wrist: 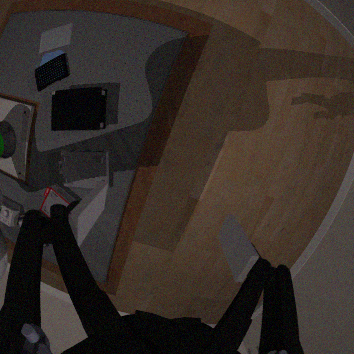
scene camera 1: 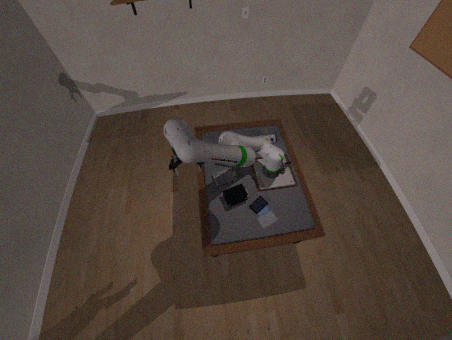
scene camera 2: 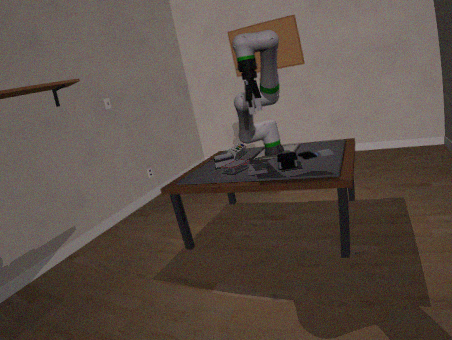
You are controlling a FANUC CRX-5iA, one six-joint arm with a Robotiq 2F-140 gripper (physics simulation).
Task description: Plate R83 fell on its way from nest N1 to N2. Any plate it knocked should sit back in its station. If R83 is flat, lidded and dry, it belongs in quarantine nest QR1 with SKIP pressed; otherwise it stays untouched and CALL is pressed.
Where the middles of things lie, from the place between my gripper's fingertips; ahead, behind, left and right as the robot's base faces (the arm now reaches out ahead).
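Labels:
The blue-topped plate (wrist: 55, 69) is a long way behind my hand, well below it, and a good way to the left of it.

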